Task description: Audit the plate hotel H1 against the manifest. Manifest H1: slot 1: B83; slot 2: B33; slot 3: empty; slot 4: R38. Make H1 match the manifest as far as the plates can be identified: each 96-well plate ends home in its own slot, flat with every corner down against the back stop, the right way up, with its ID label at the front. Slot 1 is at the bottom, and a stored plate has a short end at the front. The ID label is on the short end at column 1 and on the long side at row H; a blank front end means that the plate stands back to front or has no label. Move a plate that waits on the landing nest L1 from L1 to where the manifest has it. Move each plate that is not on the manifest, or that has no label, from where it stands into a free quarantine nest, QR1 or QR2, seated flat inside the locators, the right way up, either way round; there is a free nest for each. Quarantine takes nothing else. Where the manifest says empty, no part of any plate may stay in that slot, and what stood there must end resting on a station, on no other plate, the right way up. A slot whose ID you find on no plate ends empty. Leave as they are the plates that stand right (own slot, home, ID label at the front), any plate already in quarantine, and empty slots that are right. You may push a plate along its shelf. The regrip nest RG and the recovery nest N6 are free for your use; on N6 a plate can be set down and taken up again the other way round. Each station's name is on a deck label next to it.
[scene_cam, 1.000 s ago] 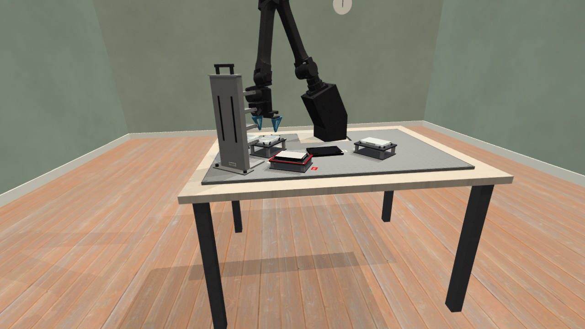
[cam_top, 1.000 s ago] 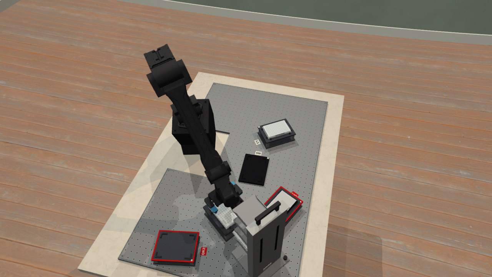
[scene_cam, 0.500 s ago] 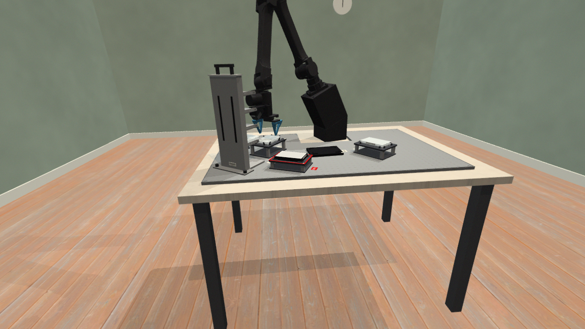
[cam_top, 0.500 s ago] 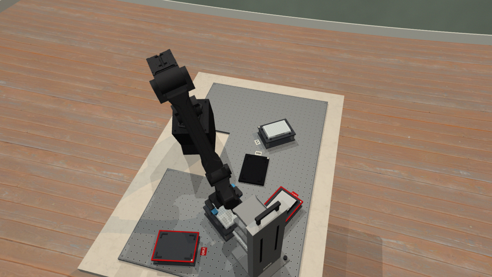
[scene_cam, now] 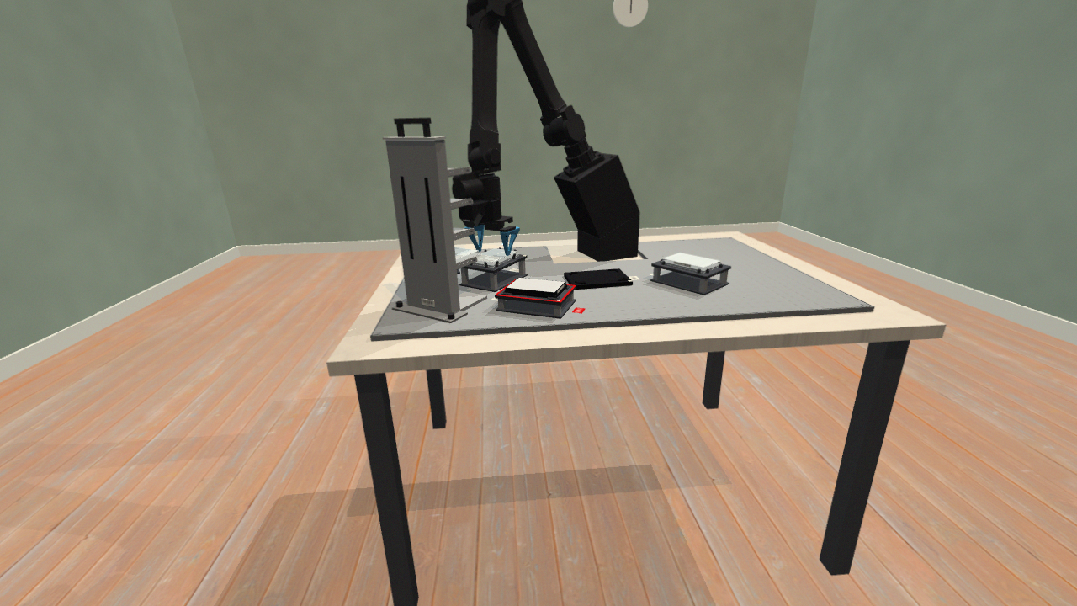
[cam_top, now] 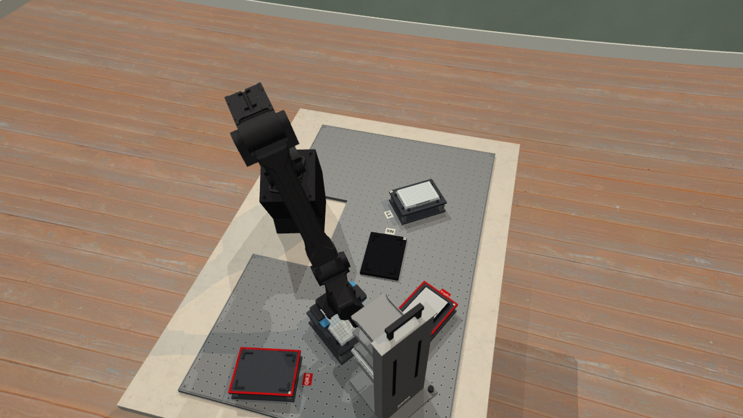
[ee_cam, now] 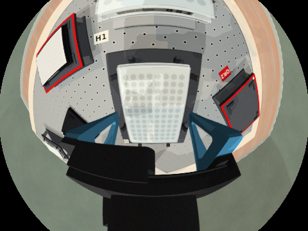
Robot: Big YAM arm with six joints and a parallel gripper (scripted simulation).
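My hand is 3 cm above the regrip nest RG. Also, from my hand: red-edged quarantine nest QR1 (23 cm ahead, 7 cm to the left, 5 cm below); then H1 deck label (16 cm ahead, 9 cm below, 1 cm to the right); then red-edged quarantine nest QR2 (17 cm behind, 16 cm to the right, 5 cm below).
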